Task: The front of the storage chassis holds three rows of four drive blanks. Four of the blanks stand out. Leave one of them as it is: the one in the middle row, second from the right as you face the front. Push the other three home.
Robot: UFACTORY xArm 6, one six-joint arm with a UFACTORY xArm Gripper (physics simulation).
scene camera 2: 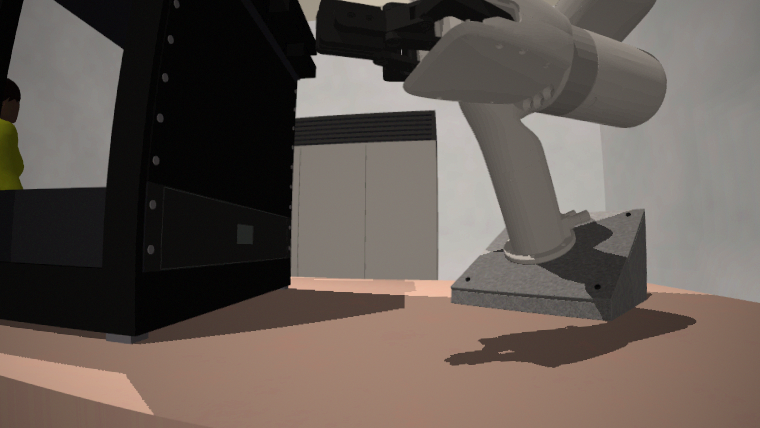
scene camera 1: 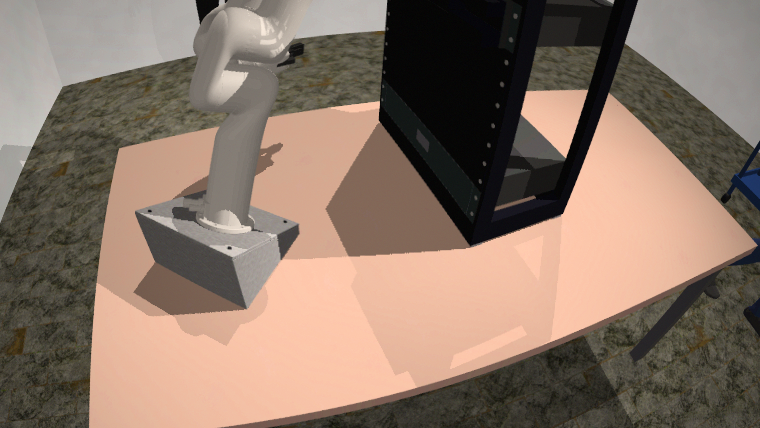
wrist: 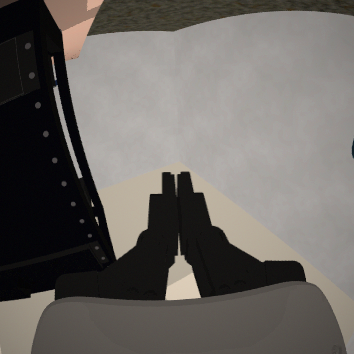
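Observation:
My gripper is shut and empty, its two black fingertips together. In scene camera 2 it lies level, high above the table, with its tips just right of a dark stepped ledge that juts from the rack's upper front. I cannot tell whether they touch. In the wrist view the fingertips stand to the right of the rack, over wall and ceiling. A dark jutting part shows at lower left. The chassis front is too dark or cut off to tell its drive blanks apart, so their positions cannot be read.
The tall black rack has screws along its front edges and a low panel with a light square. The arm's grey base stands on the table. A cabinet is behind.

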